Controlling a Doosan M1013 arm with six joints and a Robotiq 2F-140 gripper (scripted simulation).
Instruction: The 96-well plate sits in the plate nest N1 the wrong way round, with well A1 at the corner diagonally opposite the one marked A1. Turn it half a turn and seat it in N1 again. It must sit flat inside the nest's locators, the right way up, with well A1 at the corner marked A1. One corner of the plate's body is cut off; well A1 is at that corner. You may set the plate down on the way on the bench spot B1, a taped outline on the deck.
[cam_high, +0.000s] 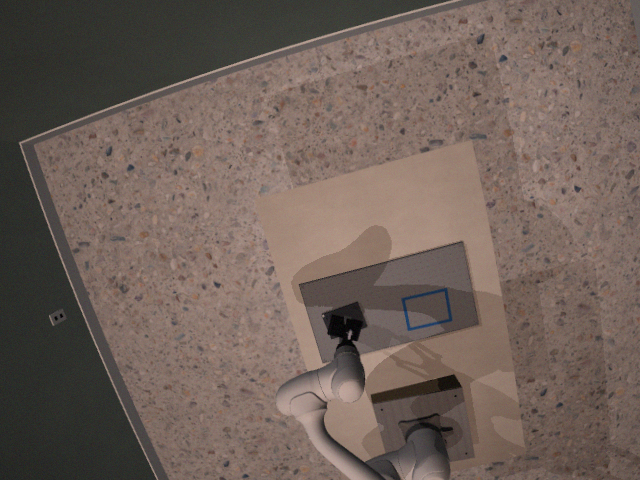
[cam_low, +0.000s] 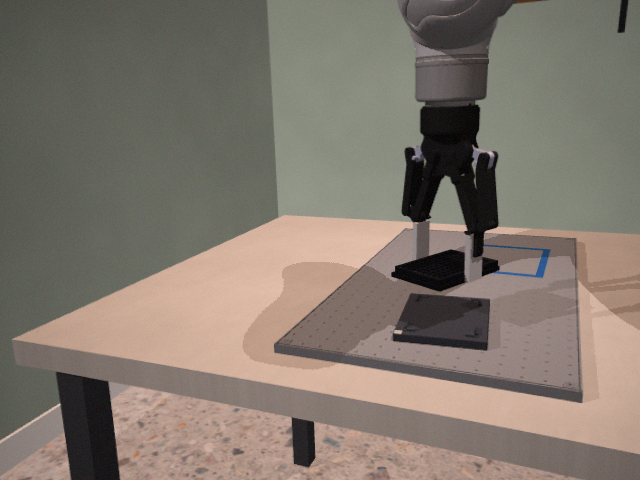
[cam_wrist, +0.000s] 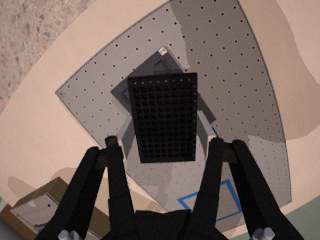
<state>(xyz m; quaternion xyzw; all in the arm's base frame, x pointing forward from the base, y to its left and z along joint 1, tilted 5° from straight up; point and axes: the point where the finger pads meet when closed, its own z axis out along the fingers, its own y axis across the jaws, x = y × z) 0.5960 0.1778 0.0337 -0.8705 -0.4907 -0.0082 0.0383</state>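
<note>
My hand is 20 mm above the black 96-well plate. From my hand the other things lie so: small white A1 mark: 90 mm below, 80 mm to the left, 50 mm ahead; plate nest N1: 100 mm below.
</note>
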